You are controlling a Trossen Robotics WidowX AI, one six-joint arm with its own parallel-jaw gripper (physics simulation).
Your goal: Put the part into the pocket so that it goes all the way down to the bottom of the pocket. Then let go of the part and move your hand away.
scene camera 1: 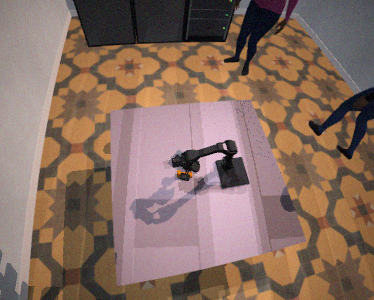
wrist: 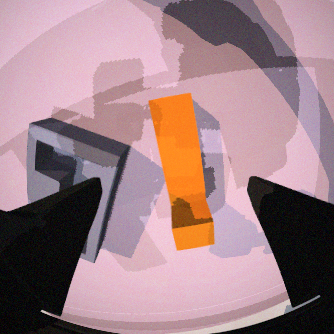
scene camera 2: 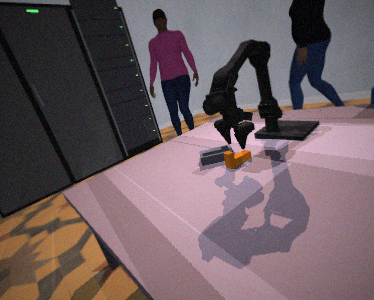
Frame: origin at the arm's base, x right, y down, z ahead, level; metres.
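Where they show: gripper, fingertip midpoint: [scene camera 1: 186, 171] [wrist: 176, 184] [scene camera 2: 236, 146]; arm's base, origin of the base link: [scene camera 1: 226, 166] [scene camera 2: 271, 129].
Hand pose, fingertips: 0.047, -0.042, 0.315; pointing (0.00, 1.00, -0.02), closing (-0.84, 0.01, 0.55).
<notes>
Each offset is from my fingertips to the top centre of the thing, as dx, dy, dz. Level surfaces: height alone.
The orange L-shaped part @(-0.003, +0.006, +0.008) [scene camera 1: 189, 175] [scene camera 2: 230, 160] [wrist: 179, 150] lies on the table beside the pocket block, outside the pocket, its short leg pointing up in scene camera 2. The grey block @(+0.112, +0.029, -0.023) [scene camera 2: 214, 156] [wrist: 110, 172] has a dark angled pocket in its top; it stands left of the part in the wrist view, partly covered by a finger. In scene camera 1 the arm mostly hides it. My gripper [scene camera 1: 185, 172] [scene camera 2: 237, 145] [wrist: 176, 184] is open and empty, pointing down above the part. In the wrist view its fingertips are on either side of the part, with space on both sides.
The pink table top @(dy +0.066) [scene camera 1: 155, 260] [scene camera 2: 165, 240] carries the arm's black base plate [scene camera 1: 233, 173] [scene camera 2: 287, 130]. Dark cabinets [scene camera 1: 160, 20] [scene camera 2: 35, 110] stand beyond the table. Two people stand on the patterned floor. The arm casts a large shadow on the table.
</notes>
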